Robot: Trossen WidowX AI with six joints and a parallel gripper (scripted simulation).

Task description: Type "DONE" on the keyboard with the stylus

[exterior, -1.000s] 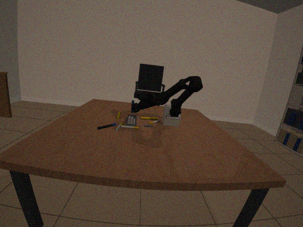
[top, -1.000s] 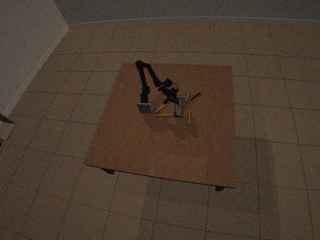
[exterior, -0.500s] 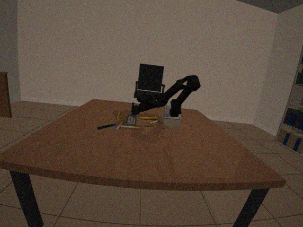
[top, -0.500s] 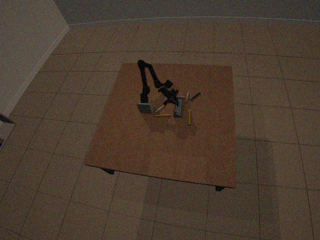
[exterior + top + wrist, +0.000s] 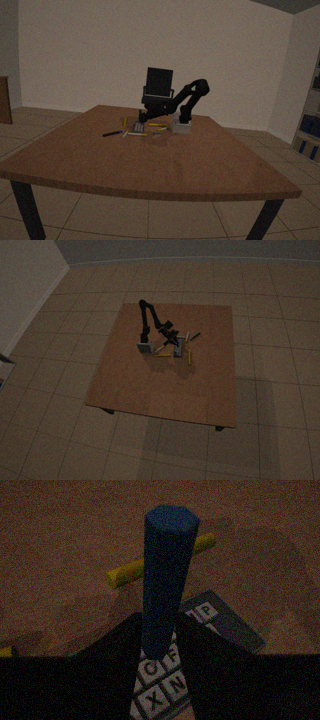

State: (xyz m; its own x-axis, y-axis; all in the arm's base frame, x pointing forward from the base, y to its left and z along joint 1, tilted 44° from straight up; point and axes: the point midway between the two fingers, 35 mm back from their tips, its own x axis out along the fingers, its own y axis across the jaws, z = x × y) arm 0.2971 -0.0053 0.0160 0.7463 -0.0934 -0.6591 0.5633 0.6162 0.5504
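Right now the thin grey tip is 50 mm below my gripper tip. From my gripper tip the other things lie so: blue stylus: 20 mm below.
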